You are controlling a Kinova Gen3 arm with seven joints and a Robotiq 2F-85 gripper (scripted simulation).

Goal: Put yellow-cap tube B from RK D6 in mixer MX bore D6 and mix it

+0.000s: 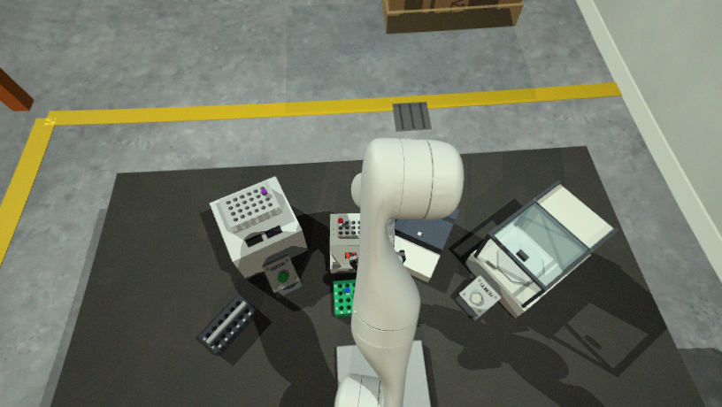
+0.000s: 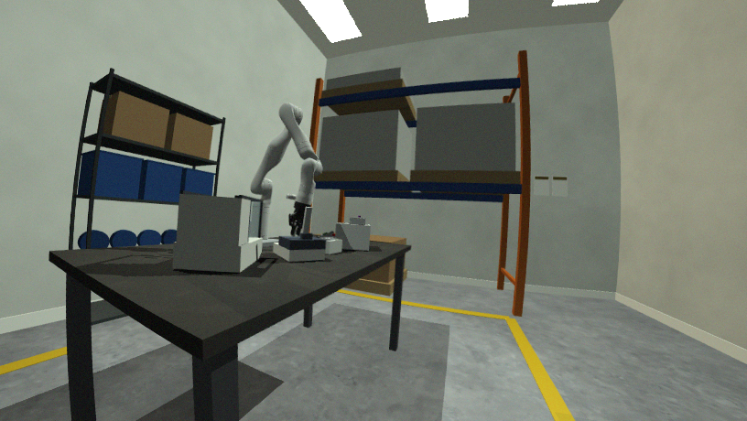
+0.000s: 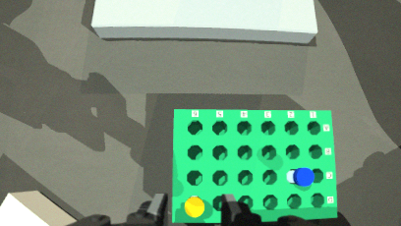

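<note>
Now: the tube B 6 cm below my hand. From my hand the other things lie so: blue-capped tube 2 cm behind, 8 cm to the left, 6 cm below; then dry block DB 12 cm ahead, 5 cm to the left, 5 cm below; then green tube rack RK 3 cm behind, 5 cm to the left, 7 cm below.
</note>
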